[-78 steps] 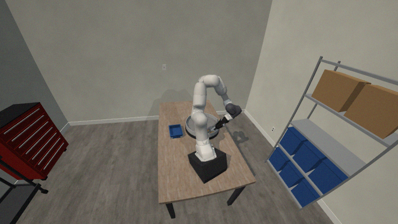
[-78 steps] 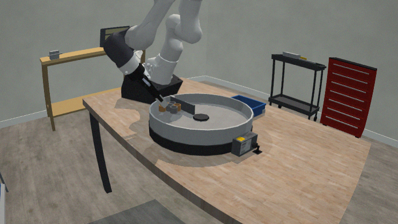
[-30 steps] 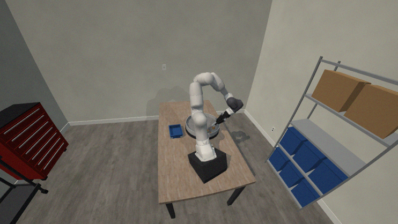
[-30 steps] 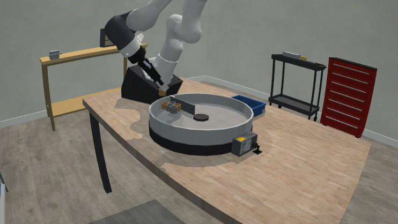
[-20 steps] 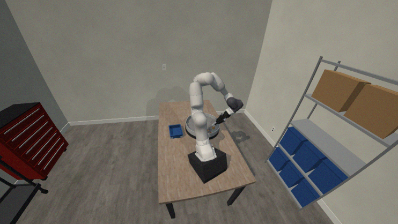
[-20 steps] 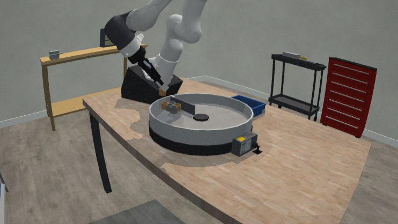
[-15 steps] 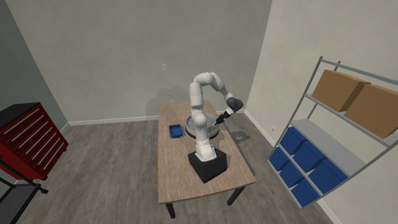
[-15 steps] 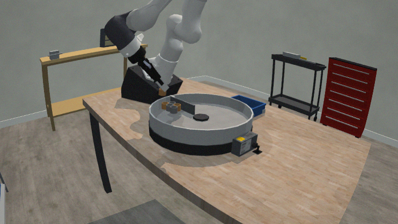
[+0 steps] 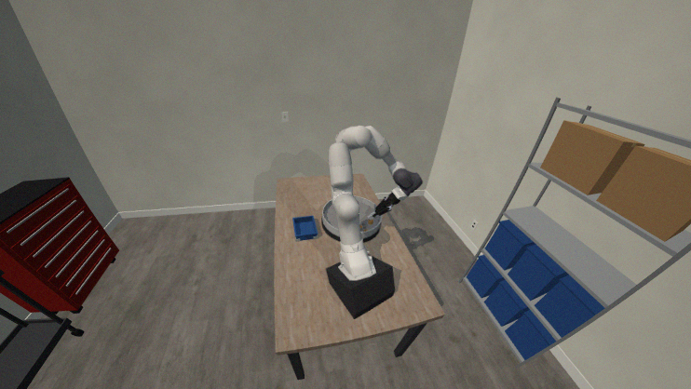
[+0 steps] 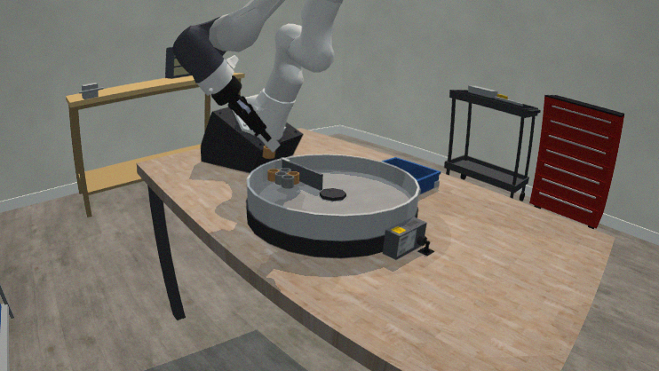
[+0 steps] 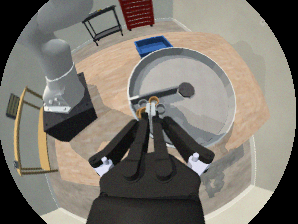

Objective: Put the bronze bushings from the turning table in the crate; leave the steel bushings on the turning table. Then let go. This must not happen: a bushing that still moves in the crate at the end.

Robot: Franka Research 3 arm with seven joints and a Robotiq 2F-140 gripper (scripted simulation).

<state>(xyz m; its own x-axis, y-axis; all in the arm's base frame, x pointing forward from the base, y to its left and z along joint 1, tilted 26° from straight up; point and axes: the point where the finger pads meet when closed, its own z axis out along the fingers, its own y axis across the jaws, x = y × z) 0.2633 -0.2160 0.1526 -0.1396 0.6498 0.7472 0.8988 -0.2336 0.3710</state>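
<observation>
My hand is 110 mm short of the blue crate, 430 mm to the right of it and 150 mm above it. Also, from my hand: grey round turning table 150 mm ahead, 90 mm to the left, 130 mm below; then grey turning table 170 mm ahead, 90 mm to the left, 130 mm below.
</observation>
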